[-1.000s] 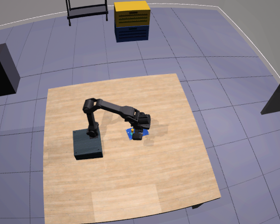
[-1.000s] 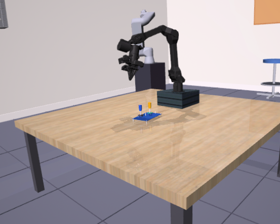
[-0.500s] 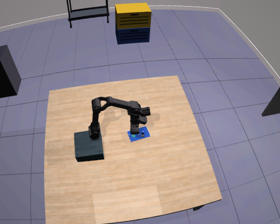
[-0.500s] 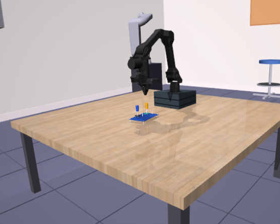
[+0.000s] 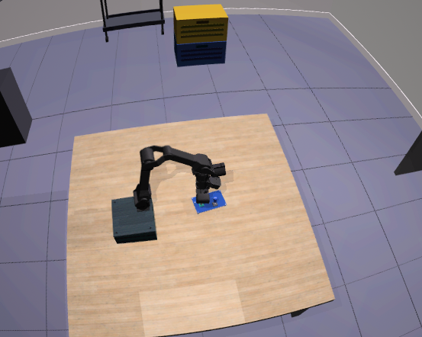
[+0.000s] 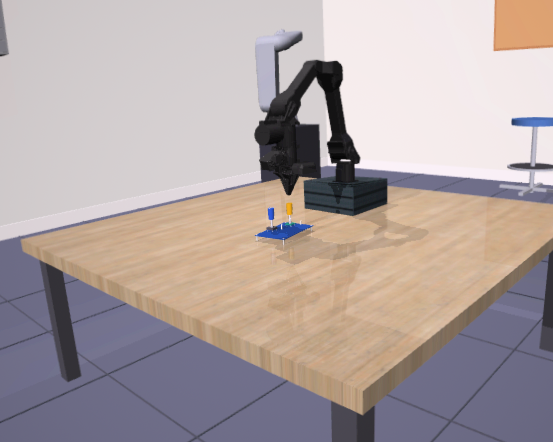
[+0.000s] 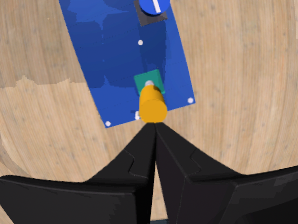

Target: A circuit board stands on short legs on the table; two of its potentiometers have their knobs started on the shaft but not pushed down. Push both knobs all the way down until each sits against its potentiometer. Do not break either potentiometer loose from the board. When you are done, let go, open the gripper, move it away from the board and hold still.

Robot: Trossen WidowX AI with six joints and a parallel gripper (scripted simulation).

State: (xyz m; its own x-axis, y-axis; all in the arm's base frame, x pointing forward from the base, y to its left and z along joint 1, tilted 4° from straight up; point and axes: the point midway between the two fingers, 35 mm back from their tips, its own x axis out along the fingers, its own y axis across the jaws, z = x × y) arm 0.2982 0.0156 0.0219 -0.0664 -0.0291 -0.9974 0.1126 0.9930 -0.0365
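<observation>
The orange knob lies 4 cm below my gripper tip. The rest, counted from my gripper tip: blue knob: 7 cm ahead, 1 cm to the right, 4 cm below.
</observation>
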